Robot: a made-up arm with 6 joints. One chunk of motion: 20 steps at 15 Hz.
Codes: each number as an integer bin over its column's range. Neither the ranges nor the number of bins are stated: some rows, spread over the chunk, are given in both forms.
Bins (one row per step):
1: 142 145 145 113 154 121
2: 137 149 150 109 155 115
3: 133 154 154 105 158 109
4: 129 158 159 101 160 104
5: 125 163 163 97 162 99
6: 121 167 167 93 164 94
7: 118 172 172 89 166 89
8: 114 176 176 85 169 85
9: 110 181 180 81 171 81
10: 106 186 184 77 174 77
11: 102 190 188 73 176 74
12: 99 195 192 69 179 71
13: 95 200 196 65 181 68
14: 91 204 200 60 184 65
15: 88 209 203 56 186 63
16: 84 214 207 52 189 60
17: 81 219 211 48 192 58
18: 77 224 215 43 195 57
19: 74 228 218 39 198 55
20: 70 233 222 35 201 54
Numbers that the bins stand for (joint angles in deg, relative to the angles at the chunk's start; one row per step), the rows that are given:
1: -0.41 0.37 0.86 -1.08 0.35 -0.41
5: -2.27 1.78 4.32 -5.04 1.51 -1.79
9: -3.92 3.20 7.59 -8.99 2.81 -2.92
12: -5.13 4.29 9.89 -11.95 3.97 -3.55
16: -6.78 5.78 12.78 -16.15 5.42 -4.24
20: -8.31 7.27 15.66 -20.35 7.16 -4.61
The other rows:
2: -0.96 0.69 1.82 -2.07 0.49 -0.78
3: -1.40 1.08 2.59 -3.06 0.93 -1.16
4: -1.84 1.39 3.55 -4.05 1.22 -1.47
6: -2.71 2.10 5.09 -6.02 1.80 -2.10
7: -3.04 2.49 6.05 -7.01 2.09 -2.42
8: -3.48 2.80 6.82 -8.00 2.52 -2.67
10: -4.36 3.59 8.36 -9.98 3.25 -3.17
11: -4.80 3.90 9.13 -10.96 3.54 -3.36
13: -5.57 4.69 10.66 -12.94 4.26 -3.73
14: -6.01 5.00 11.43 -14.18 4.70 -3.92
15: -6.34 5.39 12.01 -15.16 4.99 -4.05
17: -7.11 6.18 13.55 -17.14 5.86 -4.36
18: -7.55 6.57 14.31 -18.38 6.29 -4.42
19: -7.87 6.88 14.89 -19.36 6.73 -4.55

